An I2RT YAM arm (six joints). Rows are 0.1 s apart.
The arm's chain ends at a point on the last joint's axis. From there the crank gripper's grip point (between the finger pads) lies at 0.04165 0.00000 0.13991 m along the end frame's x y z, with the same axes.
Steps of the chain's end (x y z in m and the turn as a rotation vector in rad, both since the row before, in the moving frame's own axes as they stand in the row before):
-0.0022 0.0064 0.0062 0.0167 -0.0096 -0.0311
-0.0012 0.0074 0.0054 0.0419 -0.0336 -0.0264
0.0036 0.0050 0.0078 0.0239 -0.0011 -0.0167
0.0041 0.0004 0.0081 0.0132 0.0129 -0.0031
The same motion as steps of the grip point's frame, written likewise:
-0.0036 0.0028 0.0066 0.0167 -0.0096 -0.0311
-0.0060 0.0005 0.0066 0.0419 -0.0336 -0.0264
0.0034 0.0010 0.0078 0.0239 -0.0011 -0.0167
0.0059 -0.0016 0.0075 0.0132 0.0129 -0.0031

